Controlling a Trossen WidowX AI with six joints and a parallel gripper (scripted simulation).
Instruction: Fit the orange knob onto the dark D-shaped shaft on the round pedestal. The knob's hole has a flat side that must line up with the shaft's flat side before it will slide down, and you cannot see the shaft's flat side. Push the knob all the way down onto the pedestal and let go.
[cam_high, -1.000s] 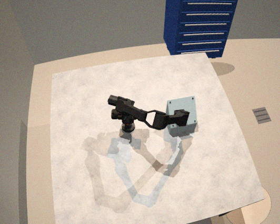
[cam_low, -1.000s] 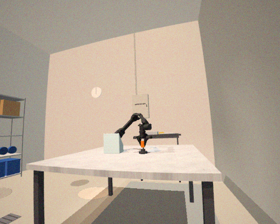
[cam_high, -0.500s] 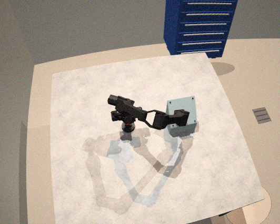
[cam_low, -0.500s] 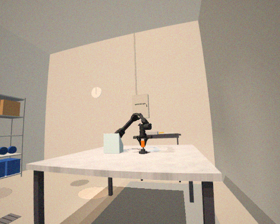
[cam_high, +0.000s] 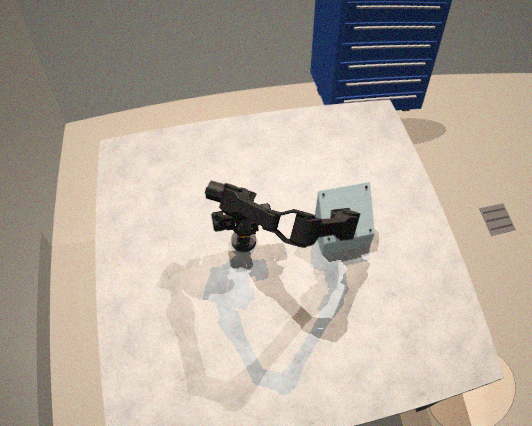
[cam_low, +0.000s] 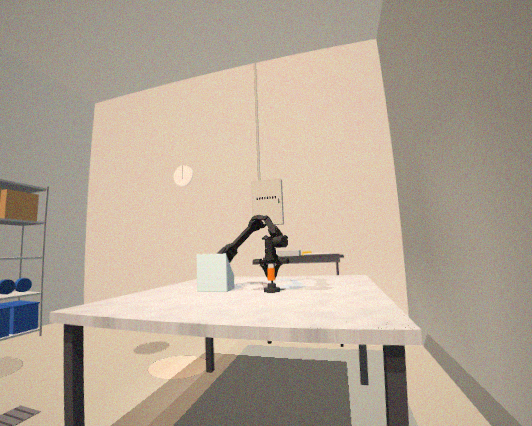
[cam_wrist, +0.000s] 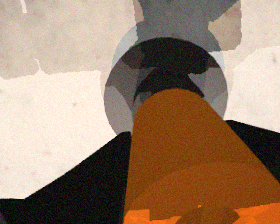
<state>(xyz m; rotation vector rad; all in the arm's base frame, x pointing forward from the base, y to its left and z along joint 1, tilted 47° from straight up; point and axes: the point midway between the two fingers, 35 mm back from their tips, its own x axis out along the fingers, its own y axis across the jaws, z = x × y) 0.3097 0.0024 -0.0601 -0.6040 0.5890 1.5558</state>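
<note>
My gripper tip is 2 cm below the orange knob. The rest, counted from my gripper tip: round pedestal (4 cm below).
</note>
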